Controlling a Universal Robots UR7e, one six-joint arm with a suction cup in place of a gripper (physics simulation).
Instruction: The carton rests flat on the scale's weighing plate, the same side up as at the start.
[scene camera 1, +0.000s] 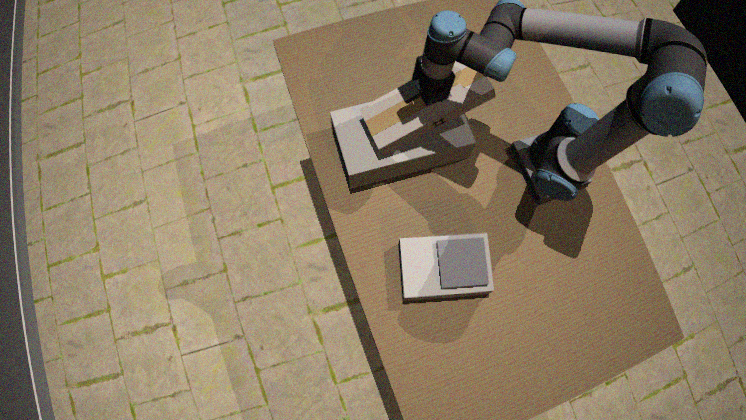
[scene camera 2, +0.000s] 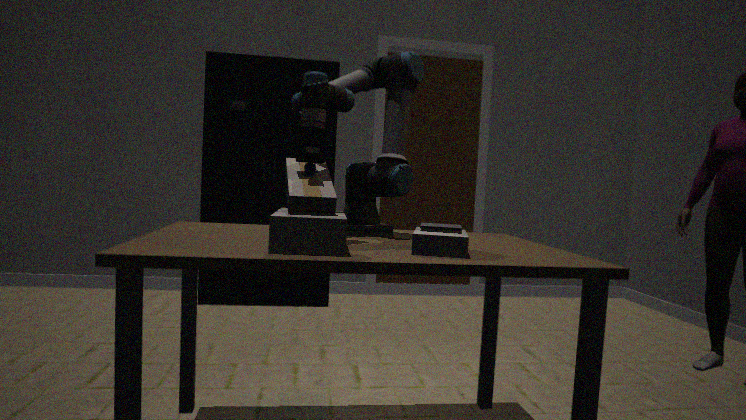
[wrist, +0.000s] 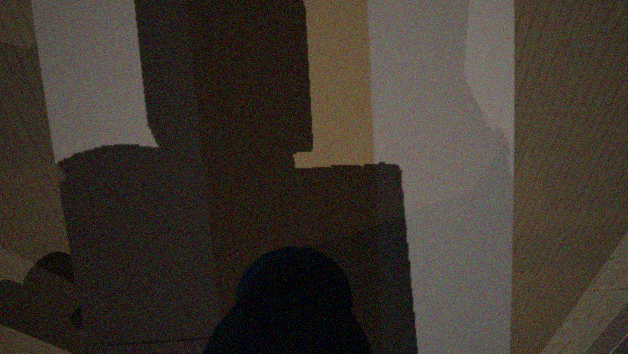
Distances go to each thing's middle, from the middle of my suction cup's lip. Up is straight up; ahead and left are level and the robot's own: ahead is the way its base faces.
Right now my suction cup is 4 cm above the carton (scene camera 1: 392, 122). Round my suction cup: scale (scene camera 1: 434, 267) 39 cm to the left, 18 cm below, 12 cm ahead; then white block (scene camera 1: 363, 162) 17 cm below, 6 cm ahead.
